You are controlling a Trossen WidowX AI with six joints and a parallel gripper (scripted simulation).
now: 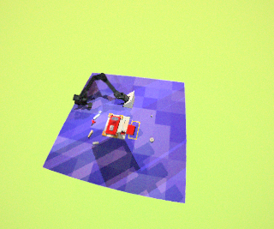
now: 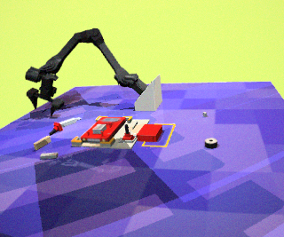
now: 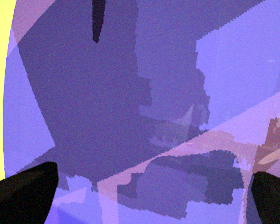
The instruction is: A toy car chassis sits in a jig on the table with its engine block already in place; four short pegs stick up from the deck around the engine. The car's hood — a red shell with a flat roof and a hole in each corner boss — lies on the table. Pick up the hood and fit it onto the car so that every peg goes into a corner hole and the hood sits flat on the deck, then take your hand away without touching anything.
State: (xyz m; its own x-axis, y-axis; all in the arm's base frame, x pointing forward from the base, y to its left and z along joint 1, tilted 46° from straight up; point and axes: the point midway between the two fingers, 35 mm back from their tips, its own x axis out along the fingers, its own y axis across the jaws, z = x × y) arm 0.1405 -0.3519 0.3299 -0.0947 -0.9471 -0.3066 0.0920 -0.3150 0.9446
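The wooden block lies 29 cm ahead of my gripper tip, 21 cm to the left of it and 1 cm below it. The rest, counted from my gripper tip: small cube 78 cm to the left, 2 cm behind, 1 cm below; red hood 60 cm to the left, 18 cm ahead, 1 cm below.
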